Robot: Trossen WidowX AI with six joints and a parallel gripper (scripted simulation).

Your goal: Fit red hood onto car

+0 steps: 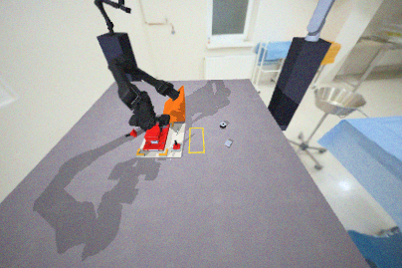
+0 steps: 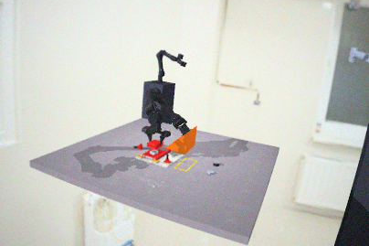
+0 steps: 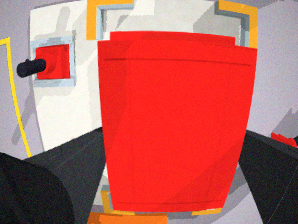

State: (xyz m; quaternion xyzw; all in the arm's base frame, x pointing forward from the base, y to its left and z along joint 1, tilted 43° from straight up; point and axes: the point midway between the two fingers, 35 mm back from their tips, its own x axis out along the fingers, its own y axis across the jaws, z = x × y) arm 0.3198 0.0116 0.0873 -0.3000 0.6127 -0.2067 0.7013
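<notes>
My gripper tip is 80 mm above the jig, 30 mm past it and 10 mm to the right of it. From my gripper tip the other things lie so: red hood: right at my gripper tip; then black-and-white wheel: 370 mm to the left, 170 mm behind, 80 mm below.
</notes>
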